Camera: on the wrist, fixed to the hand. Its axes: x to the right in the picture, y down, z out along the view.
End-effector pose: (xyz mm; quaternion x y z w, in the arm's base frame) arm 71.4 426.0 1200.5 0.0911 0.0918 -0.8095 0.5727
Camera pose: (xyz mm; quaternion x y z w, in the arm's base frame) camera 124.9 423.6 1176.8 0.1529 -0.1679 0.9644 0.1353
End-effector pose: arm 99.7 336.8 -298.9 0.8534 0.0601 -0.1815 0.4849
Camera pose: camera 111.8 331.1 -241.9 0.4817 0.6045 -0.5437 0.3271
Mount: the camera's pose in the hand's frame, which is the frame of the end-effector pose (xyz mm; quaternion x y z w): -9.3 52.3 -24.6 -0.1226 -0.1031 -0.6912 0.7047
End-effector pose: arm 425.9 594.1 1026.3 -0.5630 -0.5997 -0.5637 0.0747
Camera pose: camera 455.5 555.8 1059.2 0.0495 0.7504 0.4644 0.4678
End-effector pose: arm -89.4 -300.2 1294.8 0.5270 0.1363 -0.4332 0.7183
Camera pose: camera -48.4 -270.6 1324.3 0.1444 0.4394 -0.8394 0.2854
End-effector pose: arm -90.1 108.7 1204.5 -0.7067 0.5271 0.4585 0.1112
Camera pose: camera -121.6 77.0 1242.3 -0.8288 -0.1847 0.3838 0.3630
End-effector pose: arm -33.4 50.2 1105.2 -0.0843 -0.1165 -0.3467 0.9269
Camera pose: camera -1.7 89.1 1075.1 -0.1283 -0.1934 -0.8906 0.3912
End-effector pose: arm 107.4 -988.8 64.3 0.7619 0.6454 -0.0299 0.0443
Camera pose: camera 157.2 -1003.8 91.2 0.0823 0.9806 -0.0511 0.1705
